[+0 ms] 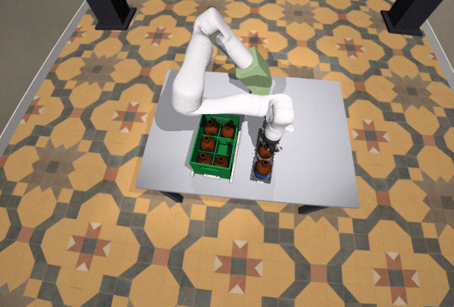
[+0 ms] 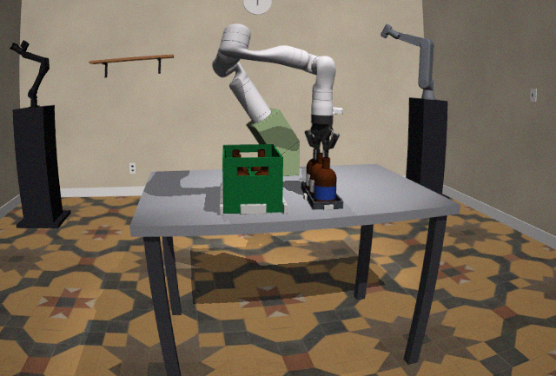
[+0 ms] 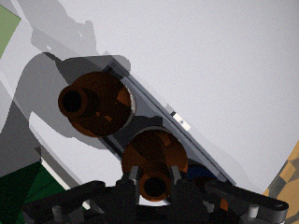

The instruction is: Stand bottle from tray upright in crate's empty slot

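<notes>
My hand is 70 mm above the brown bottle. The rest, counted from my hand: tray: 140 mm below; then white-label bottle: 90 mm behind, 10 mm to the left, 70 mm below; then crate: 10 mm behind, 240 mm to the right, 70 mm below.
</notes>
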